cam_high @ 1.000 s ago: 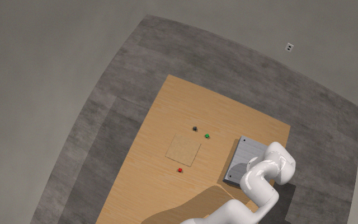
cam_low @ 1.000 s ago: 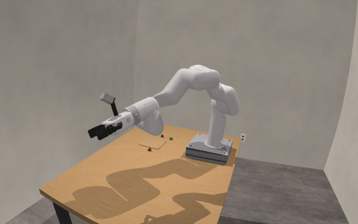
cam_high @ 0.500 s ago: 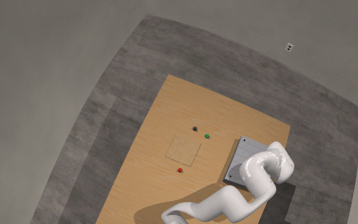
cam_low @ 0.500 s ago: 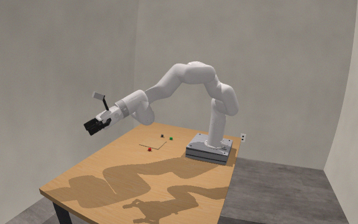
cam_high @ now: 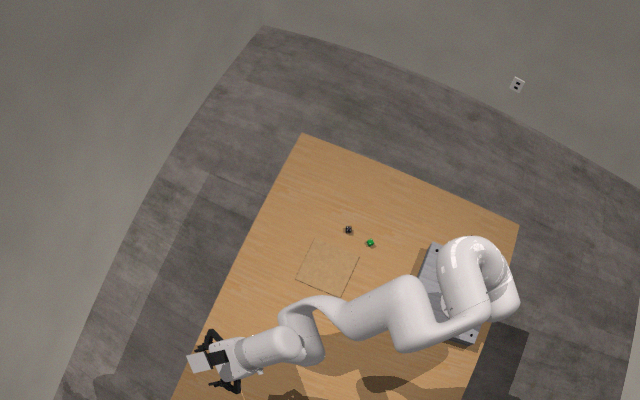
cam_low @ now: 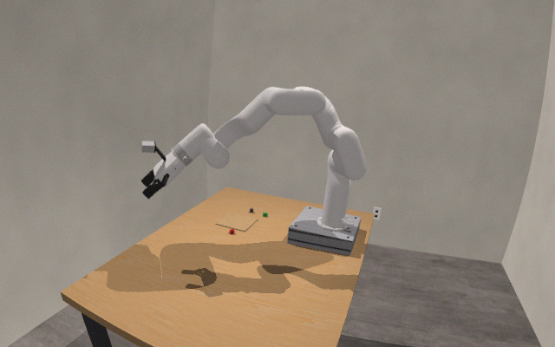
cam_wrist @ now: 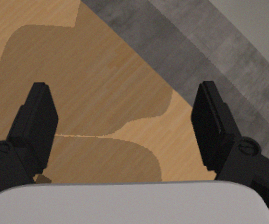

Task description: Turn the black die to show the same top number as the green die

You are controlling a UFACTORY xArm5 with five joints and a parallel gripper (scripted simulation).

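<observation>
The black die is 40 mm behind my hand, 580 mm to the right of it and 260 mm below it. The rest, counted from my hand: tan mat (60 mm behind, 450 mm to the right, 270 mm below); red die (100 mm behind, 350 mm to the right, 260 mm below); green die (120 mm behind, 580 mm to the right, 260 mm below).
</observation>
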